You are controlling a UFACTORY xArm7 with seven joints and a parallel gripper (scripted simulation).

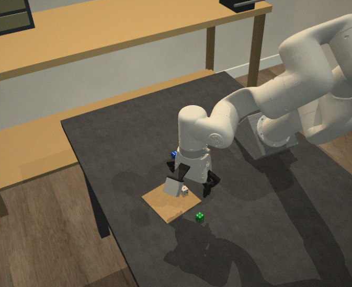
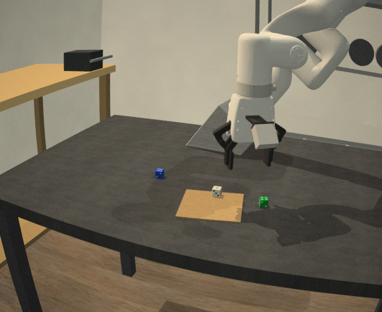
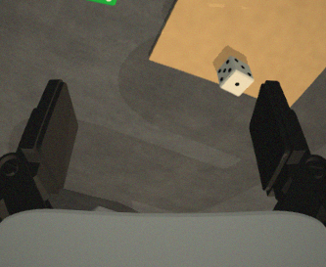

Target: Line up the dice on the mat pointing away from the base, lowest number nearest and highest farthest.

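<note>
Now: hand 90 mm above the green die and 50 mm to the right of it. The rest, counted from my hand: white die 90 mm below, 70 mm to the right, 10 mm behind; tan square mat 100 mm below, 70 mm to the right, 40 mm ahead; blue die 250 mm to the right, 90 mm below, 50 mm behind.
</note>
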